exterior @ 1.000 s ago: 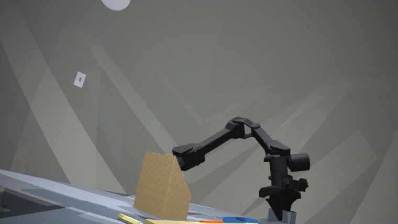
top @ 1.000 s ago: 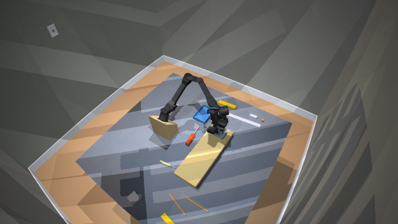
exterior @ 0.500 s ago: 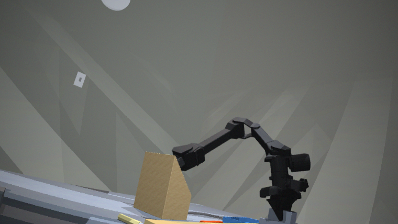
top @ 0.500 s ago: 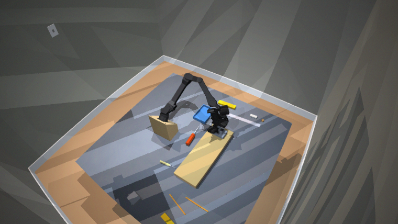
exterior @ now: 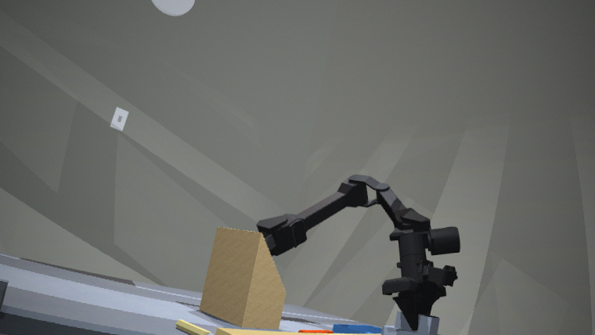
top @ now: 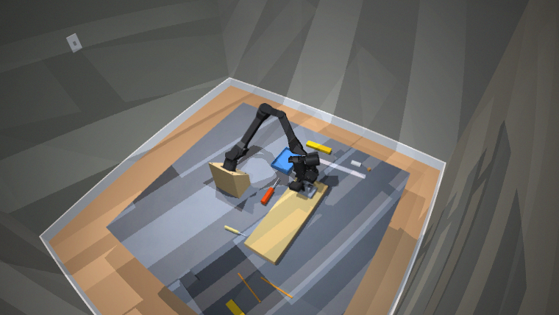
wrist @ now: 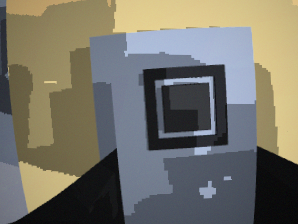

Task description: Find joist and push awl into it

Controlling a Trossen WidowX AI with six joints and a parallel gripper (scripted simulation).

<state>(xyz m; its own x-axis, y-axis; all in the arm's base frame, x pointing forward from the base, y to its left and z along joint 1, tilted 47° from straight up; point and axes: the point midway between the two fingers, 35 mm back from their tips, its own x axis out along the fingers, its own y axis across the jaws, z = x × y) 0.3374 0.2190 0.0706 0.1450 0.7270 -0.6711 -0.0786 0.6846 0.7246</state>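
The blue tray lies 23 cm behind my gripper tip, 13 cm to the left of it and 5 cm below it. Round my gripper tip: awl (40 cm to the right, 14 cm behind, 6 cm below); white piece (36 cm to the left, 12 cm ahead, 6 cm below); grey stud finder (2 cm above, 1 cm ahead).
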